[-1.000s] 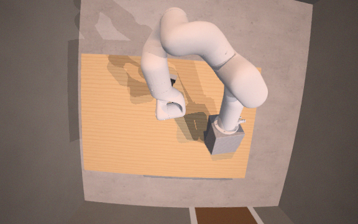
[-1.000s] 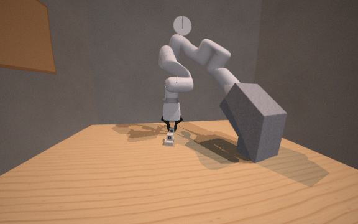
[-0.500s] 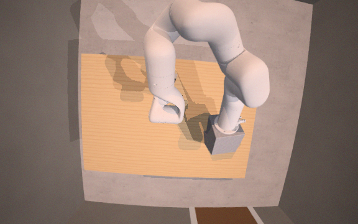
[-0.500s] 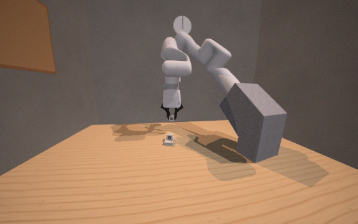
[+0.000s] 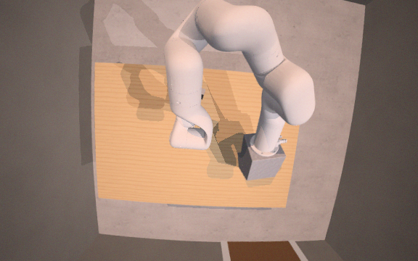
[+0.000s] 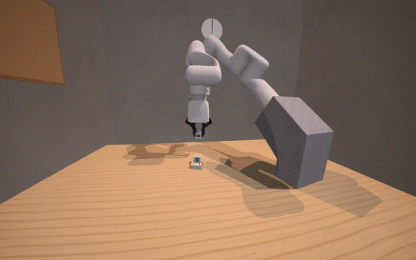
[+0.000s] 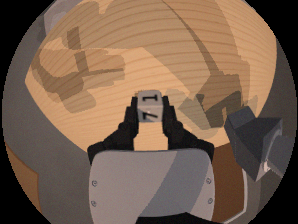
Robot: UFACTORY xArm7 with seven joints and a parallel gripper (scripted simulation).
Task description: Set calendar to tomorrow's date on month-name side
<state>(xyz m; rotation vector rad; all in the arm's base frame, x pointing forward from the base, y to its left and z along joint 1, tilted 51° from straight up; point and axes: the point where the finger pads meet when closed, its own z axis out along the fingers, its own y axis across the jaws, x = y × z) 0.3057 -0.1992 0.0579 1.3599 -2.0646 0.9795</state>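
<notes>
The white calendar tray lies 120 mm below my hand, 80 mm to the left of it and 30 mm ahead of it.
</notes>
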